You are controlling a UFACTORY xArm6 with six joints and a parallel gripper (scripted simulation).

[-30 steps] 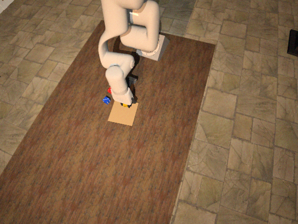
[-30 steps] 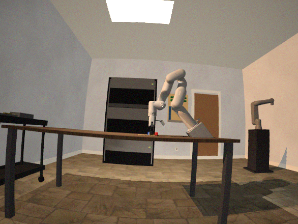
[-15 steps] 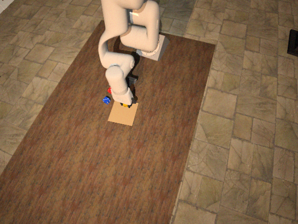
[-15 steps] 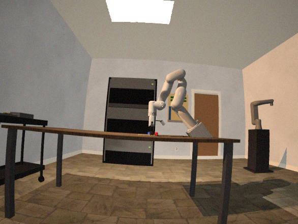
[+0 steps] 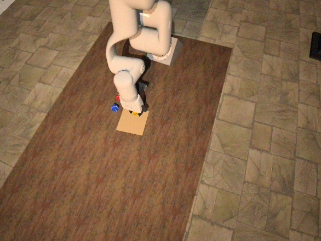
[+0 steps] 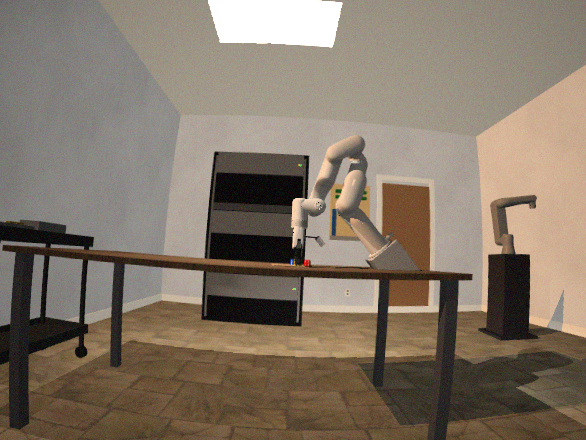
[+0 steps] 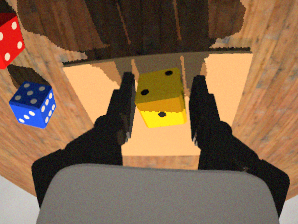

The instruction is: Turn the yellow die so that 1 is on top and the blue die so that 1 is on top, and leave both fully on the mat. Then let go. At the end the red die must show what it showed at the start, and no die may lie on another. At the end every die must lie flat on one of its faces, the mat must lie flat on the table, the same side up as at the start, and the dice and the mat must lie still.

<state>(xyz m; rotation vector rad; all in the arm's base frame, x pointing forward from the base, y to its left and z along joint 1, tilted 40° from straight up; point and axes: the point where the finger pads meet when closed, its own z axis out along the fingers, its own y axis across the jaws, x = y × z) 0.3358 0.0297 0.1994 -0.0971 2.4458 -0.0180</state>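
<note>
Now: the yellow die 10 mm below my hand. Also, from my hand: red die (120 mm to the right, 40 mm behind, 10 mm below); then tan mat (40 mm ahead, 20 mm below); then blue die (120 mm to the right, 30 mm ahead, 10 mm below).
</note>
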